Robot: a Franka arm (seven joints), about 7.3 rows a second.
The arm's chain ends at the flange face. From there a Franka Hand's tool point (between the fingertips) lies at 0.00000 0.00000 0.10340 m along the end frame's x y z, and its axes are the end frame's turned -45 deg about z.
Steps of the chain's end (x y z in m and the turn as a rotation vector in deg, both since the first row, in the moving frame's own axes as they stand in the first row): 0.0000 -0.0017 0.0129 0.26 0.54 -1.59; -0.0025 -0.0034 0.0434 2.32 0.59 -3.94; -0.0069 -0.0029 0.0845 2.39 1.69 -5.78; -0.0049 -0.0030 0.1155 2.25 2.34 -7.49; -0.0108 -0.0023 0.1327 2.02 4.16 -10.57; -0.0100 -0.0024 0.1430 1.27 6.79 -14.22; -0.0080 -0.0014 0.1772 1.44 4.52 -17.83; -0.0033 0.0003 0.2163 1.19 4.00 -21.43; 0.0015 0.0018 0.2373 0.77 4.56 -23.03; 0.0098 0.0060 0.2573 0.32 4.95 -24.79; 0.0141 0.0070 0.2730 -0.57 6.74 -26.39; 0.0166 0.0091 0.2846 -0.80 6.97 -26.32
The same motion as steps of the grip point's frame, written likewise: 0.0022 -0.0009 0.0129 -0.20 0.57 -1.59; 0.0043 -0.0065 0.0433 1.22 2.06 -3.94; 0.0023 -0.0081 0.0844 0.49 2.88 -5.78; 0.0045 -0.0059 0.1153 -0.06 3.25 -7.49; 0.0021 -0.0073 0.1324 -1.51 4.37 -10.57; 0.0056 -0.0031 0.1423 -3.90 5.70 -14.22; 0.0034 -0.0040 0.1768 -2.18 4.21 -17.83; 0.0046 0.0002 0.2160 -1.99 3.67 -21.43; 0.0074 0.0057 0.2370 -2.68 3.77 -23.03; 0.0105 0.0155 0.2569 -3.27 3.73 -24.79; 0.0147 0.0221 0.2723 -5.17 4.36 -26.39; 0.0151 0.0259 0.2838 -5.49 4.36 -26.32
